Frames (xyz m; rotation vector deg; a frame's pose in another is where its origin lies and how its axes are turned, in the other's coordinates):
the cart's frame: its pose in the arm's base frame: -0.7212 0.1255 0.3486 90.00 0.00 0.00
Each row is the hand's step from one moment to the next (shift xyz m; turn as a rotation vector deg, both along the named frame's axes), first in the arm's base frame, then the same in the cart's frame.
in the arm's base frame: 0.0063 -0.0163 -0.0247 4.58 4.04 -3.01
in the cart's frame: 0.0063 -0.0247 0.0163 4.58 -3.01 -4.04
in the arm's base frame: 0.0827 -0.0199 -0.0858 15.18 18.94 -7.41
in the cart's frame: 0.0827 -0.0858 0.0199 15.18 -7.41 -18.94
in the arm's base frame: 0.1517 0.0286 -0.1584 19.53 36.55 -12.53
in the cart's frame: 0.1517 -0.1584 -0.0286 19.53 -12.53 -36.55
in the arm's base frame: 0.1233 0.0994 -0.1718 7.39 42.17 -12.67
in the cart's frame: 0.1233 -0.1718 -0.0994 7.39 -12.67 -42.17
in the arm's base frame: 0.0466 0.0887 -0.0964 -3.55 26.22 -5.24
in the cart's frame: 0.0466 -0.0964 -0.0887 -3.55 -5.24 -26.22
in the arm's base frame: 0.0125 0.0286 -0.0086 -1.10 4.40 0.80
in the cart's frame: 0.0125 -0.0086 -0.0286 -1.10 0.80 -4.40
